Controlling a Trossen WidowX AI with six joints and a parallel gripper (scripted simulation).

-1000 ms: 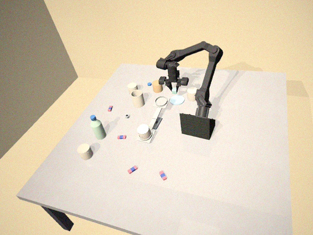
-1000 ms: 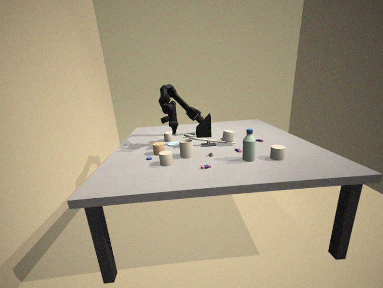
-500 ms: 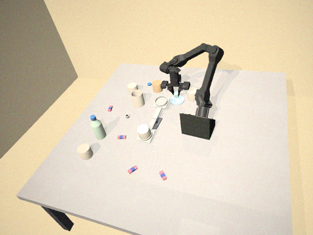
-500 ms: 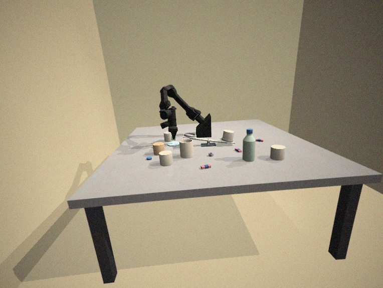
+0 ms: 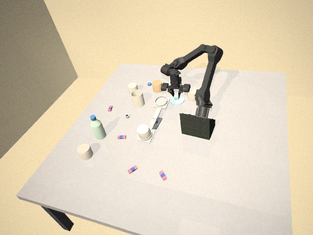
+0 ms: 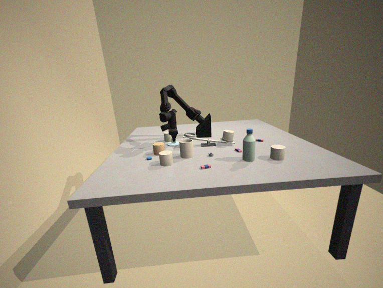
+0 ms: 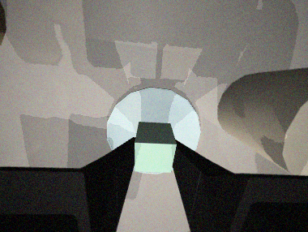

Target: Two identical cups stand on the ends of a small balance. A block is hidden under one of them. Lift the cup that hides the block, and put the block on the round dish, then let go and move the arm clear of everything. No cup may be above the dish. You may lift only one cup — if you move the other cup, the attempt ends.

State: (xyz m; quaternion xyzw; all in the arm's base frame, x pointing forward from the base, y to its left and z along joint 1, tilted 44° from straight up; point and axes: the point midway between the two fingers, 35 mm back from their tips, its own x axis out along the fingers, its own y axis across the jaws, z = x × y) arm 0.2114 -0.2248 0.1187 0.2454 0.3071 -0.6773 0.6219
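Now: the pale blue round dish 2 cm below my gripper tip. Round my gripper tip: green block: 1 cm above; balance: 24 cm to the left, 8 cm ahead, 1 cm above; orange cylinder: 18 cm ahead, 8 cm to the right, 1 cm above.
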